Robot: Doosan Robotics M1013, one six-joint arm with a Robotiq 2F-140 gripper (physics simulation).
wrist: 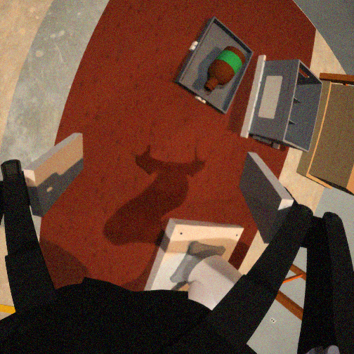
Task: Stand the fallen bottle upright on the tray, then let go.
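Observation:
A brown bottle (225,67) with a green label lies on its side in the upper right of the wrist view. It rests inside a shallow grey tray (192,66), with its neck pointing toward the lower left of the view. My gripper (161,159) is wide open with nothing between its fingers, high above the dark red table top. The bottle and the tray are beyond the fingertips, toward the top of the view, and apart from them.
A grey bin (284,131) with a white label stands right of the tray, near the table edge. A wooden box (330,135) is farther right. The robot's white base (212,282) is on a pale plate (200,229) at the bottom. The gripper's shadow falls mid-table.

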